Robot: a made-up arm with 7 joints. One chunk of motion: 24 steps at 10 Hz.
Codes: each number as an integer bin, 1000 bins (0 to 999) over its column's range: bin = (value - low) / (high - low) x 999, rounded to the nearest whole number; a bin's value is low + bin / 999 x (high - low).
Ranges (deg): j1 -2.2..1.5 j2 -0.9..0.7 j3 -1.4..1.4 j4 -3.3..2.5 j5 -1..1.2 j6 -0.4..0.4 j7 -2.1..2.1
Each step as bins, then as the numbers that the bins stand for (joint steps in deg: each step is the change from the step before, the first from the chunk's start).
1 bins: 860 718 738 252 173 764 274
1 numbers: 0.985 0.250 0.668 -1.837 -0.619 0.212 -0.948
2 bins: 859 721 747 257 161 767 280
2 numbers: 0.981 0.255 0.694 -1.808 -0.645 0.214 -0.923
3 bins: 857 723 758 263 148 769 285
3 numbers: 0.974 0.258 0.725 -1.773 -0.674 0.216 -0.902
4 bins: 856 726 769 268 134 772 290
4 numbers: 0.970 0.263 0.755 -1.744 -0.705 0.218 -0.881
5 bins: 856 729 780 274 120 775 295
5 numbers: 0.970 0.268 0.786 -1.709 -0.736 0.221 -0.860
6 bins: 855 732 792 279 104 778 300
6 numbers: 0.967 0.272 0.820 -1.680 -0.771 0.223 -0.839
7 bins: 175 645 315 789 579 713 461
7 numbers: -1.552 0.133 -0.517 1.281 0.275 0.171 -0.162
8 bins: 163 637 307 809 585 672 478
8 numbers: -1.596 0.120 -0.540 1.397 0.288 0.138 -0.090
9 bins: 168 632 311 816 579 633 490
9 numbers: -1.578 0.112 -0.528 1.438 0.275 0.107 -0.040
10 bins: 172 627 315 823 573 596 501
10 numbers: -1.563 0.104 -0.517 1.478 0.262 0.077 0.006
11 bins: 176 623 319 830 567 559 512
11 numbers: -1.548 0.098 -0.506 1.519 0.249 0.048 0.053
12 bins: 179 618 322 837 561 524 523
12 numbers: -1.537 0.090 -0.497 1.559 0.235 0.020 0.099
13 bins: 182 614 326 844 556 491 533
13 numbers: -1.526 0.083 -0.486 1.600 0.224 -0.007 0.141
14 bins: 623 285 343 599 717 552 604
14 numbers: 0.107 -0.444 -0.439 0.178 0.579 0.042 0.439
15 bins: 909 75 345 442 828 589 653
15 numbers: 1.167 -0.780 -0.433 -0.734 0.823 0.072 0.645
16 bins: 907 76 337 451 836 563 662
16 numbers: 1.159 -0.778 -0.455 -0.682 0.841 0.051 0.683
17 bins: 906 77 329 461 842 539 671
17 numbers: 1.156 -0.777 -0.478 -0.624 0.854 0.032 0.721
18 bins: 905 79 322 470 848 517 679
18 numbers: 1.152 -0.773 -0.497 -0.571 0.867 0.014 0.755
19 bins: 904 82 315 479 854 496 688
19 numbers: 1.148 -0.769 -0.517 -0.519 0.881 -0.003 0.792
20 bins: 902 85 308 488 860 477 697
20 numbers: 1.141 -0.764 -0.537 -0.467 0.894 -0.018 0.830
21 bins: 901 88 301 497 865 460 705
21 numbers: 1.137 -0.759 -0.556 -0.415 0.905 -0.032 0.864
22 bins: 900 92 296 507 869 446 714
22 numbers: 1.133 -0.753 -0.570 -0.356 0.914 -0.043 0.902
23 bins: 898 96 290 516 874 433 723
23 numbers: 1.126 -0.746 -0.587 -0.304 0.925 -0.053 0.940
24 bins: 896 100 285 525 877 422 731
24 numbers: 1.119 -0.740 -0.601 -0.252 0.931 -0.062 0.973
